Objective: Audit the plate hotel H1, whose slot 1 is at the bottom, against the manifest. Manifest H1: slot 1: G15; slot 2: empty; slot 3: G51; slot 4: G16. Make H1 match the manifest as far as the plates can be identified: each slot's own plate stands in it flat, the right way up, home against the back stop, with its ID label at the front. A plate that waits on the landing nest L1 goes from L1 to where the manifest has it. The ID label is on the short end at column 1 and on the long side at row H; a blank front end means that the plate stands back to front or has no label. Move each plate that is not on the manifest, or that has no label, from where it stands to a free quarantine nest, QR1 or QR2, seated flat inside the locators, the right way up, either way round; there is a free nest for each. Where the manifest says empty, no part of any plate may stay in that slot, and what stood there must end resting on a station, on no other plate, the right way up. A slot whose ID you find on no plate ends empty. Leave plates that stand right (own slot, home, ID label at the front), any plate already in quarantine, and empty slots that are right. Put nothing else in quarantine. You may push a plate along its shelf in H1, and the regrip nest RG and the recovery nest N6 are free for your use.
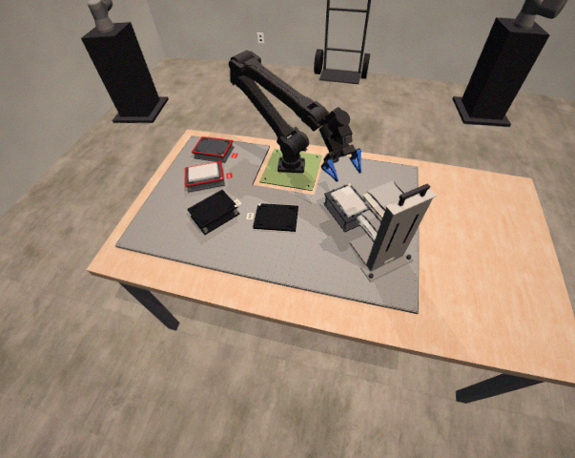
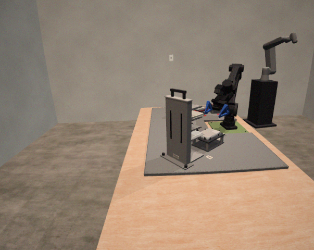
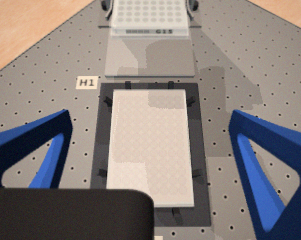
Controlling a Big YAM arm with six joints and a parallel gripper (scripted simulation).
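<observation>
My gripper is now 12 cm above the dark raised RG nest, 2 cm to the right of it and 2 cm short of it. From my hand the other things lie so: black N6 nest: 26 cm to the right, 17 cm below, 7 cm ahead; white plate labelled G51: 17 cm ahead, 11 cm to the left, 4 cm above; H1 tag: 18 cm below, 16 cm to the left, 7 cm ahead.
</observation>
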